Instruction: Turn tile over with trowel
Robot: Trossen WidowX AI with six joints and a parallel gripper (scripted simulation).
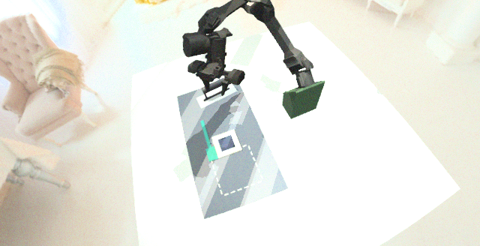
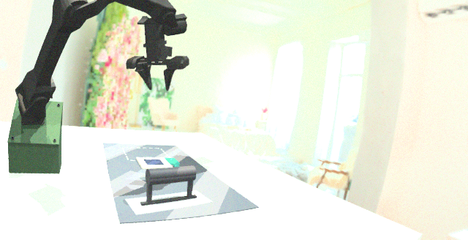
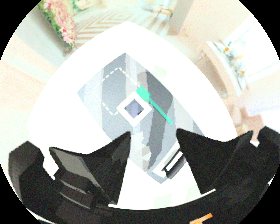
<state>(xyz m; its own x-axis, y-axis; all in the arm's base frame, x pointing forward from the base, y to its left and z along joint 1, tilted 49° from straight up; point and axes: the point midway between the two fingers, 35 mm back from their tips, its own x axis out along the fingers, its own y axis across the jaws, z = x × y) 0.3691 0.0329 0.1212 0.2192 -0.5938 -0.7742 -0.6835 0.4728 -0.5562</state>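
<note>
My gripper tip is now 10 mm past the trowel, 210 mm to the left of it and 220 mm above it. The rest, counted from my gripper tip: teal l-shaped strip (100 mm ahead, 30 mm to the left, 250 mm below); tile (30 mm ahead, 70 mm to the left, 250 mm below); grey mat (30 mm ahead, 20 mm to the left, 280 mm below).
</note>
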